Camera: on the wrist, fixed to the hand. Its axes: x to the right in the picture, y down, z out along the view.
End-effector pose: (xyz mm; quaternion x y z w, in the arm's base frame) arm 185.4 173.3 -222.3 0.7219 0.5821 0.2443 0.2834
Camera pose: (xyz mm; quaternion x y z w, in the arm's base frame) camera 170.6 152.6 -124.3 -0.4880 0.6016 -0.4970 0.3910
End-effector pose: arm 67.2 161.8 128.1 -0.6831 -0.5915 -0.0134 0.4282
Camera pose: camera 148.9 102.2 131.9 -0.5761 0.7719 0.1967 0.1830
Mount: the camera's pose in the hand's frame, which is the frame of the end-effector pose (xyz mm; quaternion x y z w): -21.0 60.9 -78.1 -0.0157 0.2967 0.9547 0.0127
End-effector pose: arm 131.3 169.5 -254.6 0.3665 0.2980 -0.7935 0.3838
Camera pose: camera 218.4 204.5 -292.5 0.5186 -0.2198 0.4698 0.6798
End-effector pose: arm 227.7 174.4 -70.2 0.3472 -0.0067 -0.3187 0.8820
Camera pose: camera 263.1 267.6 -87.5 0.0787 -0.0649 0.9409 0.3229
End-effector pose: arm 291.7 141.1 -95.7 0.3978 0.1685 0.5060 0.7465
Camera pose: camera 193.7 165.9 -101.3 -0.0041 0.1641 -0.8399 0.5174
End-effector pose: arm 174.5 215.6 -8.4 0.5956 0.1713 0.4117 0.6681
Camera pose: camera 84.6 247.9 25.1 -0.0385 0.3747 -0.8225 0.4261
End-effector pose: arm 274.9 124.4 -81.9 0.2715 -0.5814 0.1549 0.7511
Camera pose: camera 297.4 221.1 -101.9 -0.6094 -0.0462 0.7906 0.0384
